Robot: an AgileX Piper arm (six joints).
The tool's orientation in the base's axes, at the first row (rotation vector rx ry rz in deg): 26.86 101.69 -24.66
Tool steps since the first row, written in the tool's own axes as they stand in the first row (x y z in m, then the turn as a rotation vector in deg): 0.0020 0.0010 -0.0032 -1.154 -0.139 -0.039; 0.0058 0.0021 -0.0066 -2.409 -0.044 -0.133; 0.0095 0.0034 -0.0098 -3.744 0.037 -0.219; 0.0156 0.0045 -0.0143 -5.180 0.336 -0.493; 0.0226 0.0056 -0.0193 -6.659 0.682 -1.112; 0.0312 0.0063 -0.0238 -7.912 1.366 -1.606; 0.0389 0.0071 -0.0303 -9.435 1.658 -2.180; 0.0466 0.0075 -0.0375 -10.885 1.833 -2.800; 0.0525 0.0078 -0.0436 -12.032 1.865 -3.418; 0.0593 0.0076 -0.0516 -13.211 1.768 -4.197; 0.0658 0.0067 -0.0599 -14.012 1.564 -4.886; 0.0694 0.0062 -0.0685 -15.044 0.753 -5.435
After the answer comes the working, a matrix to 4 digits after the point.
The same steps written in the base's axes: -0.0026 0.0027 -0.0012 0.159 -0.201 1.134; -0.0056 0.0057 -0.0041 0.418 -0.184 2.369; -0.0084 0.0088 -0.0070 0.695 -0.190 3.681; -0.0129 0.0126 -0.0119 0.955 0.078 5.125; -0.0181 0.0168 -0.0175 0.966 0.561 6.693; -0.0234 0.0205 -0.0248 1.205 1.286 7.996; -0.0300 0.0252 -0.0307 1.235 1.696 9.598; -0.0375 0.0300 -0.0365 1.149 2.036 11.145; -0.0437 0.0339 -0.0407 0.921 2.281 12.405; -0.0519 0.0385 -0.0454 0.500 2.496 13.740; -0.0607 0.0426 -0.0496 0.011 2.608 14.692; -0.0688 0.0470 -0.0510 -0.628 2.110 15.861
The tool's axes in the first row as the columns of a matrix, in the base's axes (rounded; the answer above uses it unrounded):
-0.2286 0.5235 0.8208
0.0894 0.8508 -0.5178
-0.9694 -0.0450 -0.2413

